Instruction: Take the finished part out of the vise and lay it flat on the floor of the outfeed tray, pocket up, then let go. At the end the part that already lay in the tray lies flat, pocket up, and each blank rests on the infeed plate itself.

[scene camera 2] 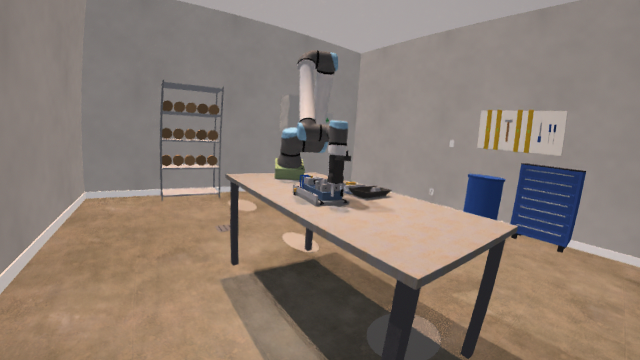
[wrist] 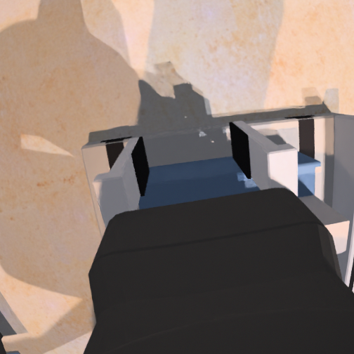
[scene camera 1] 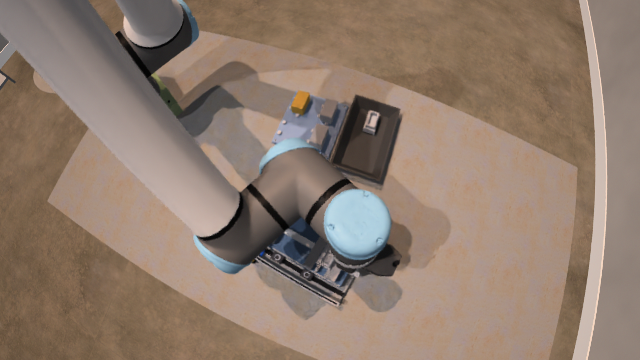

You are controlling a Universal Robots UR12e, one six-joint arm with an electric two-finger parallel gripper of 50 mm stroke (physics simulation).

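Where they show: gripper, between the fingertips: [scene camera 2: 337,196]; arm's base, origin of its link: [scene camera 2: 289,163].
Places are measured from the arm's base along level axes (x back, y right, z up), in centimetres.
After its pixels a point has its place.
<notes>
My gripper [wrist: 188,147] [scene camera 2: 336,190] @(x -77.3, y 29.6, z -6.8 cm) is open, its fingers wide apart, low over one end of the blue and silver vise [wrist: 200,182] [scene camera 1: 295,243] @(x -61.1, y 28.1, z -5.0 cm) [scene camera 2: 315,194] @(x -72.9, y 40.2, z -5.7 cm). Blue vise body shows between the fingers; no part shows between them. The finished part cannot be made out; the gripper body and arm hide much of the vise. The outfeed tray [scene camera 1: 364,156] @(x -73.2, y -0.1, z -9.8 cm) [scene camera 2: 367,194] @(x -77.8, y 4.5, z -8.2 cm) is dark, and a pale part [scene camera 1: 371,122] @(x -73.3, y -10.1, z -7.7 cm) lies in it, pocket up, near its far end. Two grey blanks [scene camera 1: 328,111] @(x -60.7, y -10.1, z -6.6 cm) [scene camera 1: 319,135] @(x -60.0, y -1.9, z -6.6 cm) are on the blue-grey infeed plate [scene camera 1: 300,125] @(x -53.4, y -5.8, z -10.2 cm); the arm comes close to the nearer one.
An orange block [scene camera 1: 300,102] @(x -52.1, y -11.4, z -6.6 cm) is at a corner of the infeed plate, which has small pale pins. The tray stands right beside the plate, with raised walls. The arm reaches over the table [scene camera 1: 480,210] @(x -110.8, y 7.7, z -11.0 cm) [scene camera 2: 400,230] @(x -117.1, y 37.2, z -11.0 cm) from its green base [scene camera 2: 289,172] @(x -8.0, y 5.8, z -5.6 cm).
</notes>
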